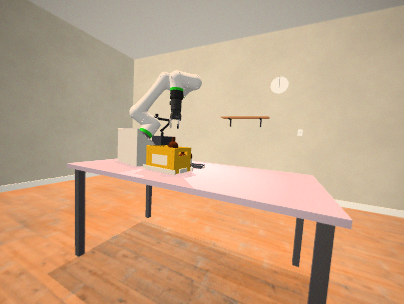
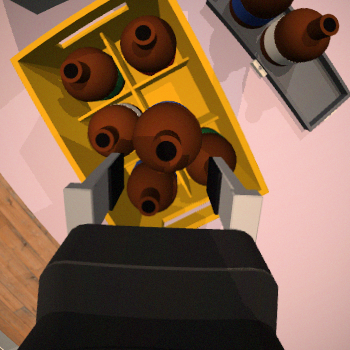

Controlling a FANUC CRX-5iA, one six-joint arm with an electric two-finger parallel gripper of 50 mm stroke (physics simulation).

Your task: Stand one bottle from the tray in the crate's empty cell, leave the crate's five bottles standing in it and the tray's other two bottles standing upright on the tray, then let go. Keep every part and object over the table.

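Places are measured from the arm's base along level axes (x down, y left, z ahead), in centimetres.
Pixels of known places: gripper, fingertip midpoint: [image 1: 174, 128] [image 2: 165, 171].
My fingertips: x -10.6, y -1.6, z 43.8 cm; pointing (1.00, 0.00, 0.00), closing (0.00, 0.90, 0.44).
Note:
Behind a point stands the place of what it marks.
The yellow crate [image 1: 182, 165] @[x 15.2, y -2.9, z 55.0 cm] [image 2: 239, 137] @[x 2.8, y 5.5, z 47.0 cm] holds five lower bottles: green-label [image 2: 87, 75] @[x 6.5, y -7.5, z 33.7 cm], red-label [image 2: 150, 47] @[x 6.8, y 0.6, z 33.9 cm], white-label [image 2: 112, 130] @[x 5.6, y -7.4, z 40.9 cm], blue-label [image 2: 150, 190] @[x 6.1, y -6.6, z 49.6 cm] and green-label [image 2: 217, 157]. A sixth brown bottle [image 1: 173, 144] @[x 1.0, y -4.0, z 46.3 cm] [image 2: 167, 125] @[x -1.0, y -0.9, z 42.3 cm] with a blue label looks higher than these, near the crate's middle. It partly covers the cell whose yellow floor [image 2: 175, 95] @[x 19.5, y 1.1, z 40.4 cm] shows; what it rests on is hidden, and any tilt is unclear. My gripper [image 1: 175, 126] @[x -10.6, y -1.6, z 43.8 cm] [image 2: 165, 171] @[x -10.6, y -1.6, z 43.8 cm] is open and empty above it. Two bottles, white-label [image 2: 295, 37] @[x 8.6, y 18.2, z 39.2 cm] and blue-label [image 2: 257, 7] @[x 10.3, y 15.5, z 33.7 cm], stand on the grey tray [image 2: 312, 92] @[x 19.8, y 23.6, z 48.8 cm].
A pale box [image 1: 128, 146] @[x 5.6, y -13.2, z 3.0 cm] stands left of the crate. A dark box [image 1: 164, 140] and a black jointed stand [image 1: 162, 120] are behind it. A small dark object [image 1: 198, 165] @[x 17.8, y 19.6, z 52.0 cm] lies right of the crate. The pink table's edge [image 1: 210, 198] @[x 23.4, y -24.7, z 93.8 cm] runs in front.

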